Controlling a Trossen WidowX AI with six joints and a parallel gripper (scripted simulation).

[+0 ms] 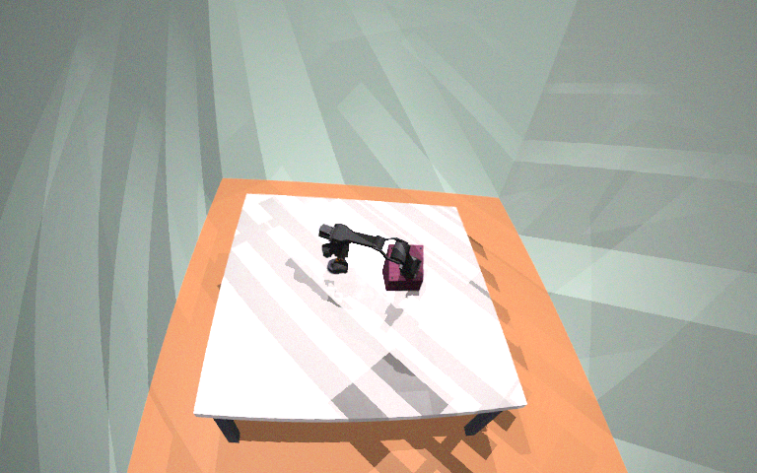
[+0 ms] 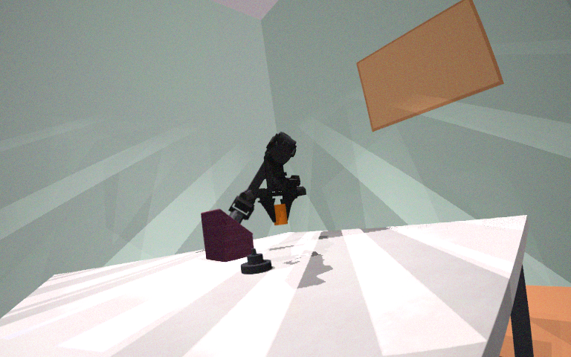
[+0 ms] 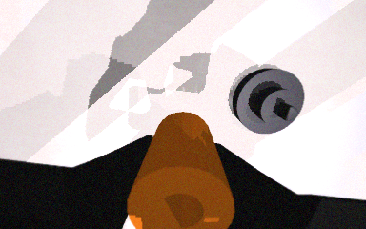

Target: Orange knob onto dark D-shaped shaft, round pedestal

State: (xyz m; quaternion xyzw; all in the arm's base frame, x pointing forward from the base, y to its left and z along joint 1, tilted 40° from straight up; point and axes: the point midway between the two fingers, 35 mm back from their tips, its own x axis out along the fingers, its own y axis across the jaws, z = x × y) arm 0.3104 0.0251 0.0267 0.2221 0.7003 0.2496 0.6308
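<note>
The pedestal lies 110 mm to the right of my gripper tip, 90 mm below it and 20 mm ahead of it. The rest, counted from my gripper tip: orange knob: 20 mm above.
</note>
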